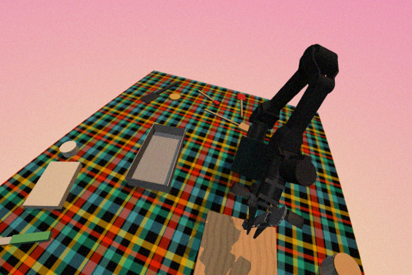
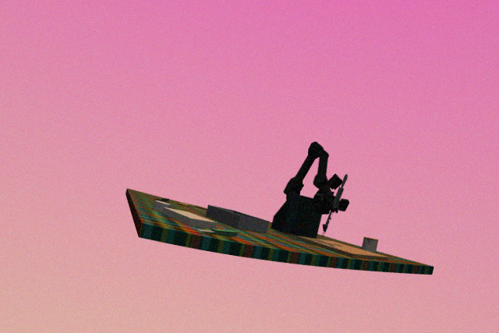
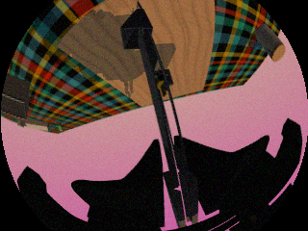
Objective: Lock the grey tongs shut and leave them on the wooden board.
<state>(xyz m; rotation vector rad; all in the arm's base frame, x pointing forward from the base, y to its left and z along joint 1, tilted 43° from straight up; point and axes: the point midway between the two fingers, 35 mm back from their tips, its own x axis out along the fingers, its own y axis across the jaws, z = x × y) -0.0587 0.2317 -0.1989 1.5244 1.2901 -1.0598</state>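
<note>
My gripper tip is now 150 mm above the wooden board, 80 mm to the right of it and 20 mm past it. The rest, counted from my gripper tip: pale block 680 mm ahead, 150 mm below, 90 mm to the left; then green-handled tool 620 mm ahead, 270 mm to the left, 150 mm below; then grey roasting tin 410 mm ahead, 200 mm to the right, 130 mm below.
</note>
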